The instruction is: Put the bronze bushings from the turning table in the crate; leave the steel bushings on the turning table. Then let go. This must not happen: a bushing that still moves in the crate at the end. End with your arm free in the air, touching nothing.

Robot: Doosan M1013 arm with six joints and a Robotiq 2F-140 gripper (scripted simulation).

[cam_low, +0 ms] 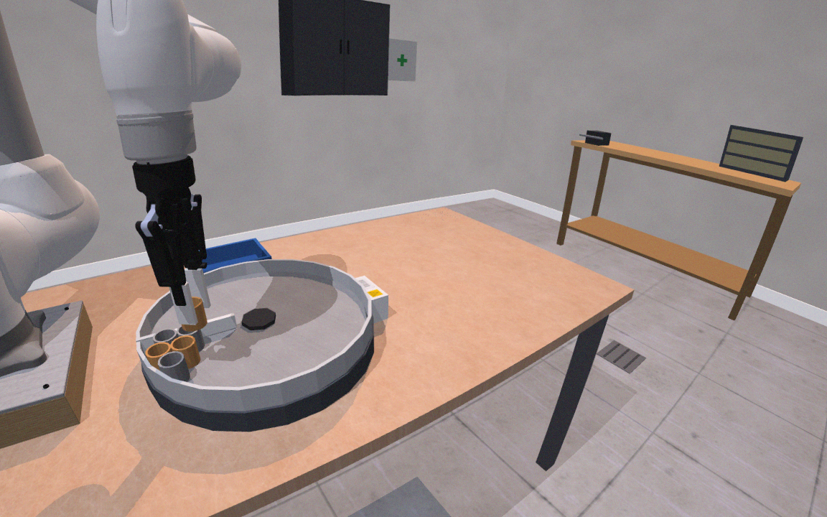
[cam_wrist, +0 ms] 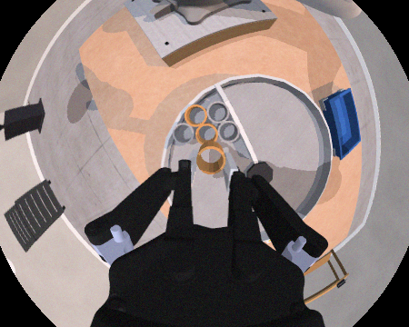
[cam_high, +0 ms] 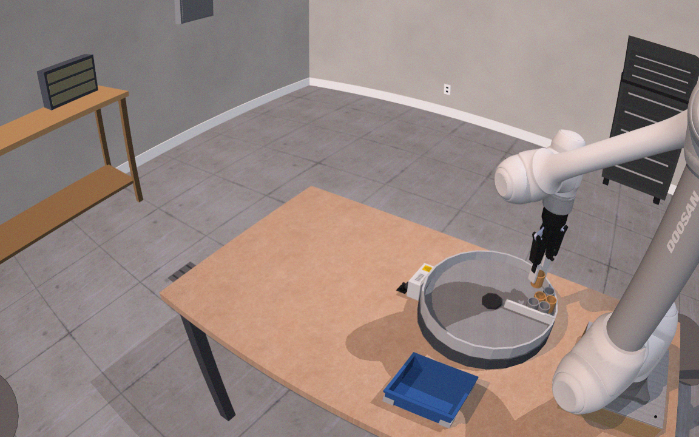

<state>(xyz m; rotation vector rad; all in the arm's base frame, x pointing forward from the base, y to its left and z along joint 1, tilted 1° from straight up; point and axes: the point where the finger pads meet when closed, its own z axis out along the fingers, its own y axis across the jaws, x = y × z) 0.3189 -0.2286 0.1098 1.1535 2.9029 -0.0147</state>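
The blue crate is 39 cm to the left of my hand, 19 cm ahead of it and 15 cm below it. Round my hand: grey turning table 12 cm below, 12 cm ahead, 5 cm to the left.
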